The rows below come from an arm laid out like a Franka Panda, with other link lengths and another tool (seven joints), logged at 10 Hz.
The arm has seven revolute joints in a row. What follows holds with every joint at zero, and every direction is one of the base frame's. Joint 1 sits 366.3 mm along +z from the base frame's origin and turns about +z. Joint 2 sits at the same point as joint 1 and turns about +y. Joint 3 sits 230.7 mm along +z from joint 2 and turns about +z. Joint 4 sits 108.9 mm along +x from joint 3 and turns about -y. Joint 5 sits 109.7 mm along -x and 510.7 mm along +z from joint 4 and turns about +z. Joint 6 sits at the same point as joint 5 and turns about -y. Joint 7 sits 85.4 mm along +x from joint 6 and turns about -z. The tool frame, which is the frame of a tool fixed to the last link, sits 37.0 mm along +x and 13.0 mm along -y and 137.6 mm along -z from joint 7; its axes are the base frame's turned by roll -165.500, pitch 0.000 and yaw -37.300 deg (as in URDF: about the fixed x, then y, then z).
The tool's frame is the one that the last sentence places.
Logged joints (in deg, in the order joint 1, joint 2, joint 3, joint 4, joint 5, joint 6, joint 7), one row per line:
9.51, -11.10, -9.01, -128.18, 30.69, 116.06, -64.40
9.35, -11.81, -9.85, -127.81, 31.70, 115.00, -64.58
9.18, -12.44, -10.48, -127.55, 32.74, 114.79, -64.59
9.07, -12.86, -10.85, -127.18, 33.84, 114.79, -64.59
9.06, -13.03, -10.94, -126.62, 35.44, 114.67, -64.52
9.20, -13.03, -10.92, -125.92, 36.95, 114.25, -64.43
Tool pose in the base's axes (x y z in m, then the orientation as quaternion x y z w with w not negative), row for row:
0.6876, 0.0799, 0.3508, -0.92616, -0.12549, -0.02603, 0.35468
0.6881, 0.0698, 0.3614, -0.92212, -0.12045, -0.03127, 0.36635
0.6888, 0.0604, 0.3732, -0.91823, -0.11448, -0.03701, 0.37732
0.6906, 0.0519, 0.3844, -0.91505, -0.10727, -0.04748, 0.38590
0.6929, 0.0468, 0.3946, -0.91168, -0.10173, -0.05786, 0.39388
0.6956, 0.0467, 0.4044, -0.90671, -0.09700, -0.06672, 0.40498
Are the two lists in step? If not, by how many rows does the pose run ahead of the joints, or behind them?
The pose runs 1 row behind the joints: the pose in row i belongs to the joints in row i - 1.
